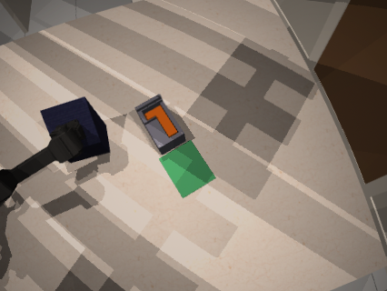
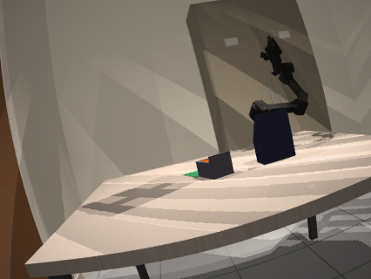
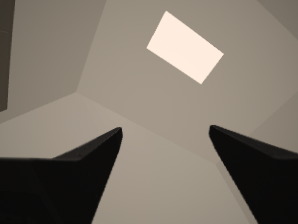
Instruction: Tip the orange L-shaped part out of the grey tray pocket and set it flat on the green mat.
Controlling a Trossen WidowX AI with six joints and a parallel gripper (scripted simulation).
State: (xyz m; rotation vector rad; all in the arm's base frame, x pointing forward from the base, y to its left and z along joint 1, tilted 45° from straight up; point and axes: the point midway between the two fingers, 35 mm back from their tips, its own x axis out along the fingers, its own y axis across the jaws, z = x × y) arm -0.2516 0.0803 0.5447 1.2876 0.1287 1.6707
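My gripper tip is now 550 mm short of the orange L-shaped part, 540 mm above it and 300 mm to the right of it. Also, from my gripper tip: green mat: 600 mm below, 580 mm ahead, 140 mm to the left.
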